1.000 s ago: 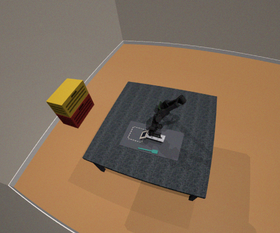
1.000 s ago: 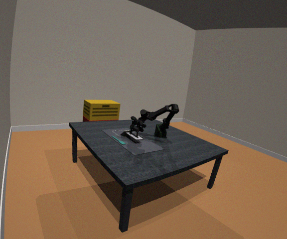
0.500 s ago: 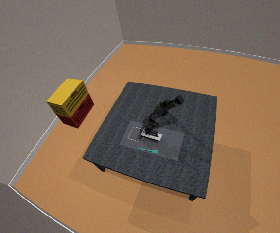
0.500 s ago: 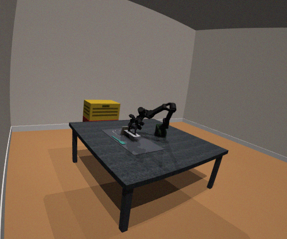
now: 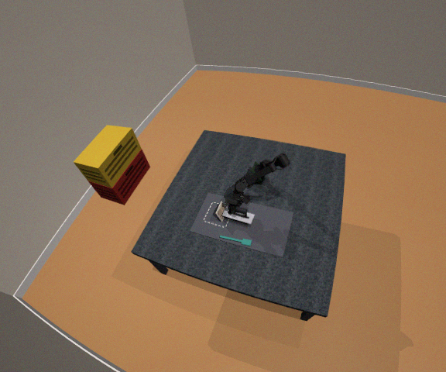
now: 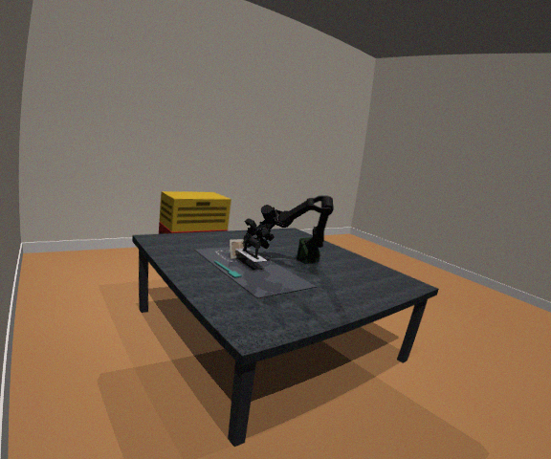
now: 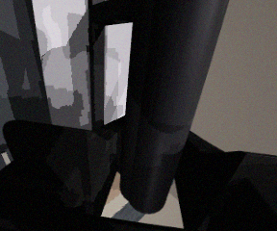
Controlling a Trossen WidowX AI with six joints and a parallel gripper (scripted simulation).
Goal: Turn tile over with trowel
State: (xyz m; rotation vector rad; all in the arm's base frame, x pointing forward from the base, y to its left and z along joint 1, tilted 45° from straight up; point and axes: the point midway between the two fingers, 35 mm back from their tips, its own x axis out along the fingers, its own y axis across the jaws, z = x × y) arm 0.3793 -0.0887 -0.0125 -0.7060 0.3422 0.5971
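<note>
Right now my gripper tip is 120 mm above the grey mat, 50 mm to the right of it and 10 mm past it. Also, from my gripper tip: tile (100 mm to the right, 50 mm below, 30 mm behind); teal trowel (130 mm ahead, 100 mm below, 60 mm to the left).
</note>
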